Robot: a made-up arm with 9 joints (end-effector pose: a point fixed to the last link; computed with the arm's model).
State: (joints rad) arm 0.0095 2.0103 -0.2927 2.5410 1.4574 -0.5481 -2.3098 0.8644 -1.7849
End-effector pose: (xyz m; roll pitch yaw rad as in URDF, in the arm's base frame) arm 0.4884 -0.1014 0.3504 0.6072 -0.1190 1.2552
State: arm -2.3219 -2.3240 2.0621 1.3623 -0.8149 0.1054 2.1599 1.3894 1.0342
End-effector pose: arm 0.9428 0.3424 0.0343 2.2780 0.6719 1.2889
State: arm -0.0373 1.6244 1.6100 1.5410 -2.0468 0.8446 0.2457 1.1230 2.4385
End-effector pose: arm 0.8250 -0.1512 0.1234 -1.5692 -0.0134 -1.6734
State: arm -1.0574 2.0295 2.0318 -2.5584 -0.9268 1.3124 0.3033 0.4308 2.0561
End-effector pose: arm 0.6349 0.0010 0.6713 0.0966 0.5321 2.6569
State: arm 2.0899 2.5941 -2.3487 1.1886 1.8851 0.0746 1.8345 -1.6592 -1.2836
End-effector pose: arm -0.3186 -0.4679 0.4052 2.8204 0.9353 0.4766
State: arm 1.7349 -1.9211 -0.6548 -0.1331 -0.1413 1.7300 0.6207 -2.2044 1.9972
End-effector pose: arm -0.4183 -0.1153 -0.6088 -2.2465 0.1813 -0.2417
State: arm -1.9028 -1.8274 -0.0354 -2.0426 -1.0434 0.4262 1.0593 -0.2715 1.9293
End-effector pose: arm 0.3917 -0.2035 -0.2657 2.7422 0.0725 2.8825
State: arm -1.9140 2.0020 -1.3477 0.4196 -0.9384 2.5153 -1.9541 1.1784 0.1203
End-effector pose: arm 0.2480 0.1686 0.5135 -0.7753 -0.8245 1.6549
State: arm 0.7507 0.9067 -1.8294 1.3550 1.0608 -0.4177 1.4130 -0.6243 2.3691
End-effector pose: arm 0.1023 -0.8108 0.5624 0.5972 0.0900 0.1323
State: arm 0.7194 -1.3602 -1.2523 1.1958 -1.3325 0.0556 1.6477 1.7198 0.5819
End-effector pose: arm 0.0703 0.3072 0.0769 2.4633 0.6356 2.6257
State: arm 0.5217 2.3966 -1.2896 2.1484 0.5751 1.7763 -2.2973 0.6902 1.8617
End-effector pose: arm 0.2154 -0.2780 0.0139 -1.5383 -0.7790 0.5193
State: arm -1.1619 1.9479 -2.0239 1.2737 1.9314 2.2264 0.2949 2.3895 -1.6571
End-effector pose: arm 0.2438 0.2323 1.2379 0.2710 -0.0275 2.8135
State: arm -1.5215 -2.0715 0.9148 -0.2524 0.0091 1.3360 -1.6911 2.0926 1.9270
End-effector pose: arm 0.2094 0.0147 -0.1739 1.3726 -0.9113 -2.1849
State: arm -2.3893 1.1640 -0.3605 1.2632 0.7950 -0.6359 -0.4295 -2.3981 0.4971
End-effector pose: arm 0.1450 0.0057 0.2498 2.8357 -1.0284 0.5617
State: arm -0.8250 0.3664 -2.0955 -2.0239 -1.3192 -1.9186 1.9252 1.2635 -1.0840
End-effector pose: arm 0.0387 -0.2610 0.4999 -2.6686 0.6195 0.2015
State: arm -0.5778 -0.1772 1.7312 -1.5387 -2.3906 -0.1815 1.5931 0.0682 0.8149
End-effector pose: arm 0.8564 0.1747 0.0196 1.8380 0.5417 1.5719
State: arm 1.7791 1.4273 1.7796 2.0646 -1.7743 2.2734 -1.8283 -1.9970 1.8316
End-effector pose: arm -0.3137 -0.4929 -0.5492 -2.5290 0.4986 1.6538
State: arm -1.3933 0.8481 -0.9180 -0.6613 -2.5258 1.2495 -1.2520 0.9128 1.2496
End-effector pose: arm 0.0904 -0.4611 0.1360 -2.4090 -0.4845 1.4797
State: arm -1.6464 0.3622 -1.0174 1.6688 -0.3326 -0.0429 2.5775 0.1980 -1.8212
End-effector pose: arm -0.1337 0.5058 0.2060 0.2411 -1.2418 -1.4214
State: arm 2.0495 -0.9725 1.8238 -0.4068 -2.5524 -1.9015 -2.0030 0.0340 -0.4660
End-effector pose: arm -0.4783 -0.2092 -0.2519 3.0638 0.0864 -2.8404
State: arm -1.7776 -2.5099 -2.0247 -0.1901 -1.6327 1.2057 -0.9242 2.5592 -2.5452
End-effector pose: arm 0.2864 -0.2835 -0.5842 -2.9702 -0.0007 -0.6819
